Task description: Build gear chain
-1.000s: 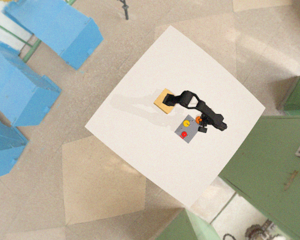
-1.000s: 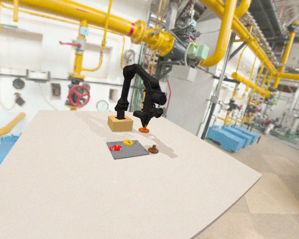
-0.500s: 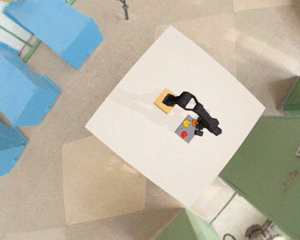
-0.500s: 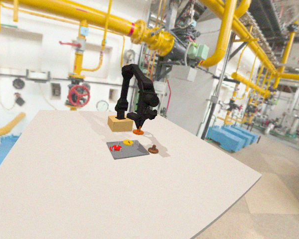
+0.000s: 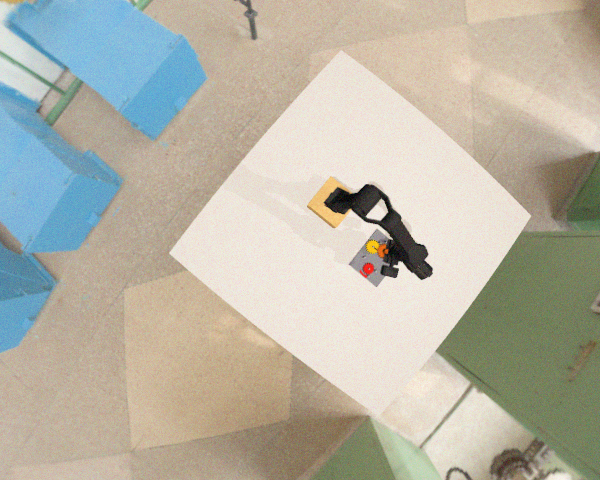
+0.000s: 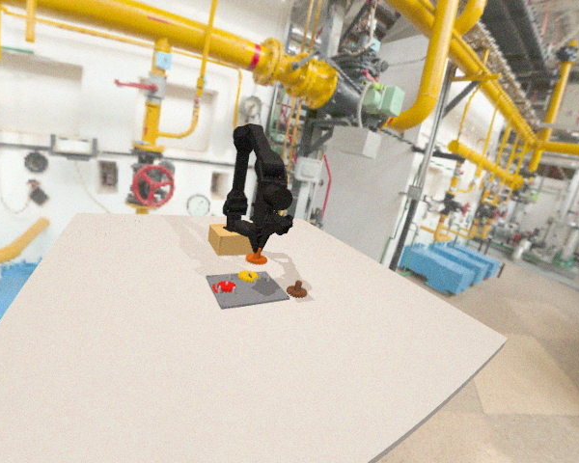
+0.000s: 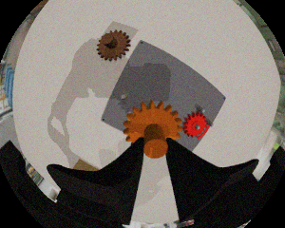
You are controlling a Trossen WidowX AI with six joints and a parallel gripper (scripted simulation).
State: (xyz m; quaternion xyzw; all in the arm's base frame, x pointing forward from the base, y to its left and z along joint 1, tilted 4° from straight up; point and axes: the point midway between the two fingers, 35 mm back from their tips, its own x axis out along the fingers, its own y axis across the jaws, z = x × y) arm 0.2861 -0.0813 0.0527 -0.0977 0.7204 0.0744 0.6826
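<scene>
Now: gripper tip 10 cm above the red gear and 9 cm to the left of it. Round my gripper tip: orange gear: 1 cm below; yellow gear: 10 cm below, 3 cm behind; grey board: 10 cm below, 3 cm to the right, 1 cm ahead.
</scene>
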